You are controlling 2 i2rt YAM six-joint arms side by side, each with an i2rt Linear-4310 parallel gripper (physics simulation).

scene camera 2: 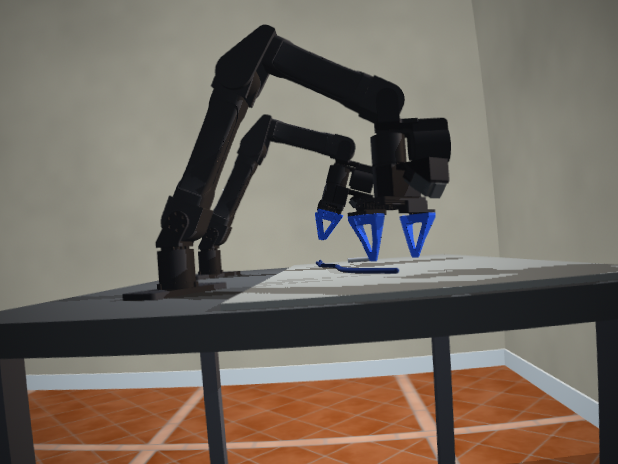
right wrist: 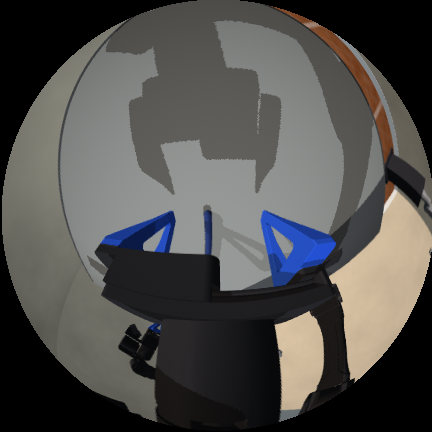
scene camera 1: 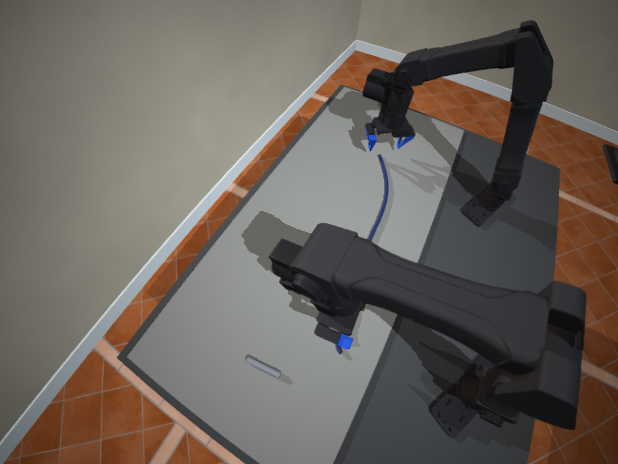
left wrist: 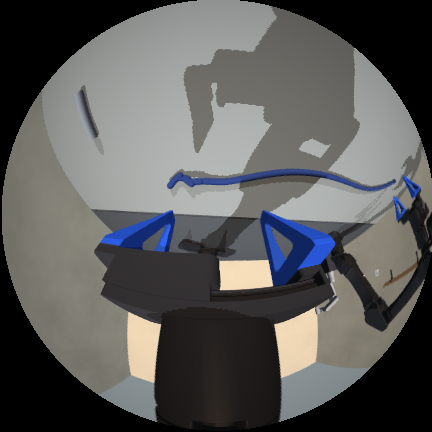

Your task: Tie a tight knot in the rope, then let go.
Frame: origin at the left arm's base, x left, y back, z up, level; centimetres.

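Seen in the pictures: left gripper, fingertip midpoint: (scene camera 2: 322,239) (scene camera 1: 351,315) (left wrist: 217,214); right gripper, fingertip midpoint: (scene camera 2: 395,259) (right wrist: 217,215) (scene camera 1: 383,148); left arm's base, link origin: (scene camera 2: 210,277) (scene camera 1: 468,391) (left wrist: 207,248); right arm's base, link origin: (scene camera 2: 178,293) (scene camera 1: 486,203) (left wrist: 332,238).
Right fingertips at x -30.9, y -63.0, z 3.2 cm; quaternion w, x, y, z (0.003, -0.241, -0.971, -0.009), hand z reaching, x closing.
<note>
Offsets run from my right fingertips to a thing's middle. "pt": to the spot under its first point. Level surfaces: height alone.
The blue rope (scene camera 1: 386,190) (scene camera 2: 370,270) (left wrist: 280,173) (right wrist: 208,230) lies on the pale mat in a long shallow curve. Its end at the left of the left wrist view is bunched in a small, tight kink or knot with a short tail; I cannot tell whether it is fully knotted. My left gripper (scene camera 1: 343,346) (scene camera 2: 324,238) (left wrist: 217,214) is open and empty above the mat near that end; its arm hides part of the rope in scene camera 1. My right gripper (scene camera 1: 385,149) (scene camera 2: 394,258) (right wrist: 217,215) is open and empty above the rope's other end, which shows between its fingers in the right wrist view.
A small grey cylinder @[dx +64.8, dy +31.6, dz -1.8 cm] (scene camera 1: 263,366) (left wrist: 87,115) lies on the pale mat @[dz -2.5 cm] (scene camera 1: 200,320) beyond the kinked end. The dark table strip (scene camera 1: 480,250) beside the mat carries both arm bases. The table's dark rim @[pt dx +76.0, dy +2.2, dz -3.2 cm] (scene camera 1: 170,287) runs along the mat's far side.
</note>
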